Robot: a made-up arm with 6 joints.
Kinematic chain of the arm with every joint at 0, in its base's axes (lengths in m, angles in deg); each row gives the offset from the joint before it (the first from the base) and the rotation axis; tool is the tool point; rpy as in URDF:
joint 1: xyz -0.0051 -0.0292 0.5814 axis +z
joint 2: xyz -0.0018 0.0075 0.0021 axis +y
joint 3: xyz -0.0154 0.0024 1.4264 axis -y
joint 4: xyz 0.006 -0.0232 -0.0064 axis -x
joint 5: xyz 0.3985 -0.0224 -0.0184 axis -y
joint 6: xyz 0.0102 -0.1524 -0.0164 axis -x
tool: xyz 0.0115 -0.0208 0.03 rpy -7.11 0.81 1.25
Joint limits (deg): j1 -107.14..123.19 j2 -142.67..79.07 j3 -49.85..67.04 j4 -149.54..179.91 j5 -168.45..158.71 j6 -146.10..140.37
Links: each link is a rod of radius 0.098 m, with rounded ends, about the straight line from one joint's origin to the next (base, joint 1, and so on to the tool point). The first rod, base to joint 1, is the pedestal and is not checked.
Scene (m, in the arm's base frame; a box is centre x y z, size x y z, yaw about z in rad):
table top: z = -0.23
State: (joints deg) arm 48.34 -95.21 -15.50 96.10 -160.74 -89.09
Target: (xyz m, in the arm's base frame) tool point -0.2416 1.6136 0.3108
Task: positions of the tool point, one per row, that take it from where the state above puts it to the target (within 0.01 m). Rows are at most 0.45 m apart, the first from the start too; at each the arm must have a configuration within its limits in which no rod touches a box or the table.
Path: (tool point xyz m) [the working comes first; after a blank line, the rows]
Joints at the target: -79.83 -111.03 4.97 107.23 -162.80 -89.09
Straight joint move there: clear.

1: -1.3175 -0.8911 0.7863
2: -1.5094 -0.5443 0.7315
3: -1.6077 -0.1557 0.6749
4: -1.6039 0.2490 0.6168
5: -1.4961 0.6430 0.5575
6: -1.2903 0.9986 0.4974
7: -0.9991 1.2917 0.4359
8: -0.6416 1.5015 0.3737
9: -0.2416 1.6136 0.3107

